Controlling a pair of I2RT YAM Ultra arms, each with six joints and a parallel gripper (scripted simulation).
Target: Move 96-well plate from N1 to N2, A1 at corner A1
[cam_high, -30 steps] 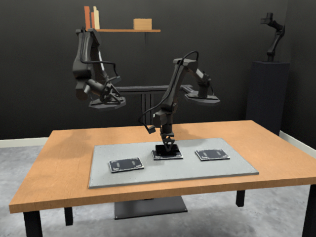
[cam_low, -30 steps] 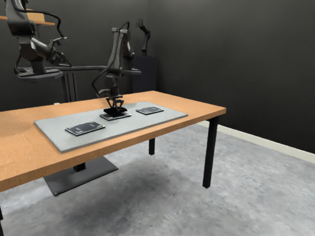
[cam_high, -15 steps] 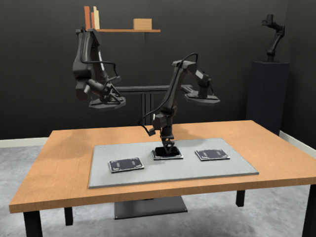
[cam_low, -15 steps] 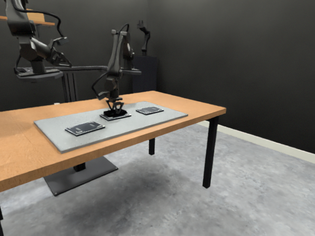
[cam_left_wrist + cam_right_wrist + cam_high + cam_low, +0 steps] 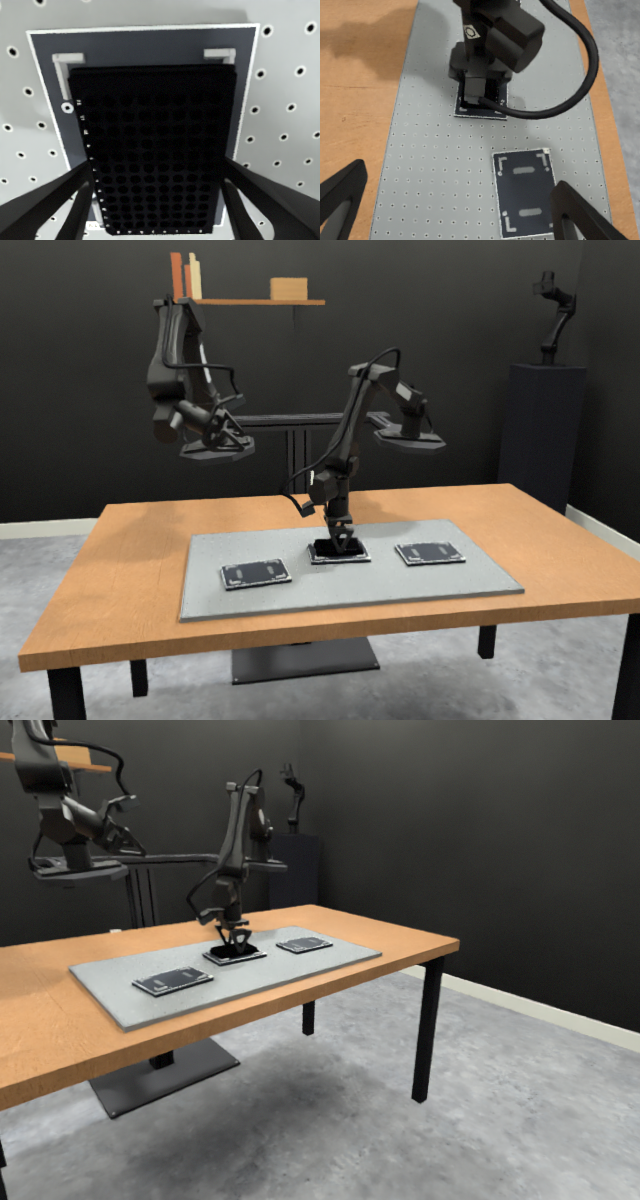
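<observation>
My left hand is 2 cm above the plate nest. Also, from my left hand: black 96-well plate: 1 cm below.
</observation>
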